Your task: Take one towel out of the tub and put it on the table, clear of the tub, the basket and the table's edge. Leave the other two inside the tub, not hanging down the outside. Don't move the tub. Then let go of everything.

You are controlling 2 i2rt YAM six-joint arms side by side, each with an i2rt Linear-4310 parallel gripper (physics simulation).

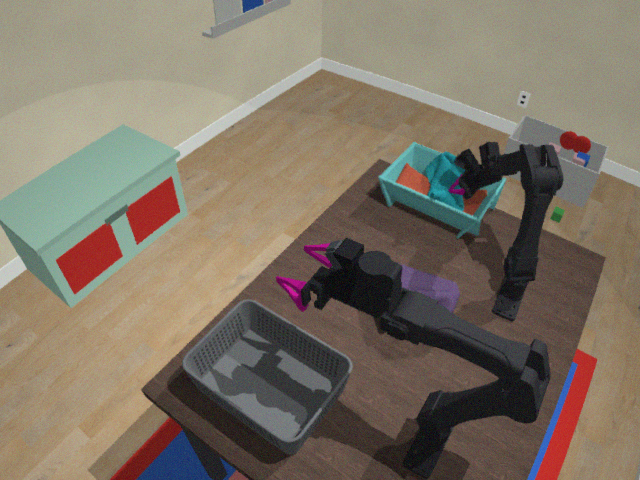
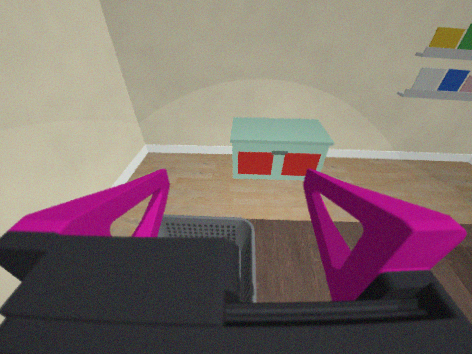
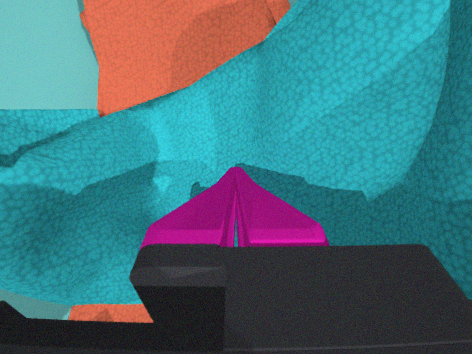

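The turquoise tub stands upright on the table. Inside lie an orange towel at one end, another orange towel at the other, and a crumpled teal towel across the middle. My right gripper is shut, its fingertips together low over the teal towel inside the tub; whether they touch it is unclear. My left gripper is open and empty above the table, near the basket.
A grey perforated basket stands at the table's near-left end. A purple block-like item lies mid-table, partly behind the left arm. A grey toy bin and a green block are on the floor beyond.
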